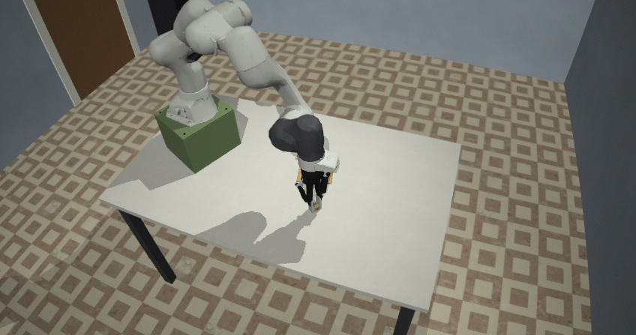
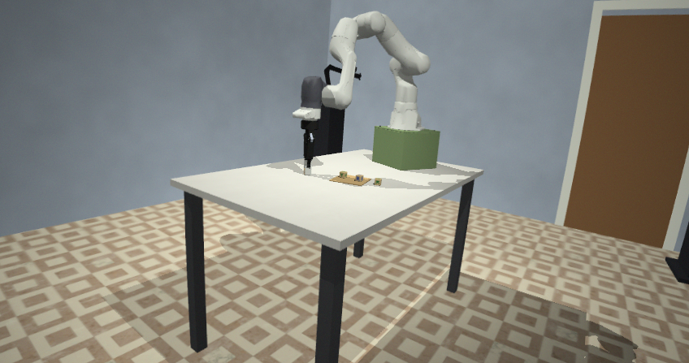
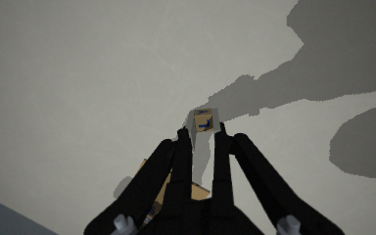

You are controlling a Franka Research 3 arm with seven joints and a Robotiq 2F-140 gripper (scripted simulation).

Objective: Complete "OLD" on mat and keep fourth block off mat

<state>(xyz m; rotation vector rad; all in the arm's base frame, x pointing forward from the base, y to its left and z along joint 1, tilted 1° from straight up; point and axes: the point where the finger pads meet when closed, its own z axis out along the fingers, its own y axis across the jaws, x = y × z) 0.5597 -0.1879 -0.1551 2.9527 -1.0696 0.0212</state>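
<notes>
My gripper is now 190 mm to the right of the tan mat, 60 mm past it and 30 mm above it.
</notes>
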